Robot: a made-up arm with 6 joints.
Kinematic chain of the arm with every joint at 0, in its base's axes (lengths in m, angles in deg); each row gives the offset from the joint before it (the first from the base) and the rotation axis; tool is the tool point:
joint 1: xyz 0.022 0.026 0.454 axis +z
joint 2: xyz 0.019 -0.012 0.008 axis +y
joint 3: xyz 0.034 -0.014 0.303 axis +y
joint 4: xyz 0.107 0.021 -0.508 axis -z
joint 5: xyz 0.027 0 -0.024 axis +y
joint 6: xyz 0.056 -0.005 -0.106 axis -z
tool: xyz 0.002 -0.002 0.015
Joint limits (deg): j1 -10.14..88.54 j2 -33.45..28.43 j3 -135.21..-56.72 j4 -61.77..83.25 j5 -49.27..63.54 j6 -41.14..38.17
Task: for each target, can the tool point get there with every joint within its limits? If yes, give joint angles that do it. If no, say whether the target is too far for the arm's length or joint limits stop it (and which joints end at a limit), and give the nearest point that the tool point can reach.
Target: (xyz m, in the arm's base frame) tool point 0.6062 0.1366 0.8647
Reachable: yes | joints 11.12 -19.51 -63.31 -6.22 3.59 26.36
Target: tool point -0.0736 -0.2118 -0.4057
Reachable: no: joint limits stop it (at a limit: joint 1, joint 2, joint 3, joint 5, joint 6) | nearest point 0.5679 -0.0853 0.2006 | short by 0.892 m
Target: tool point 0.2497 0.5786 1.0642
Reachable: yes | joints 77.97 -1.37 -104.35 67.85 -16.77 29.51
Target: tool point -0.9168 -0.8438 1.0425
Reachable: no: too far | nearest point -0.1606 -0.1432 1.3171 | short by 1.067 m
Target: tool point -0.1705 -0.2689 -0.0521
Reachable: no: joint limits stop it (at a limit: joint 1, joint 2, joint 3, joint 4, joint 5, joint 6) | nearest point 0.5434 -0.2072 0.2835 | short by 0.791 m
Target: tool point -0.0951 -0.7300 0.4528
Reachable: no: joint limits stop it (at a limit: joint 1, joint 2, joint 3, joint 4, joint 5) | nearest point 0.5437 -0.2084 0.2855 | short by 0.841 m
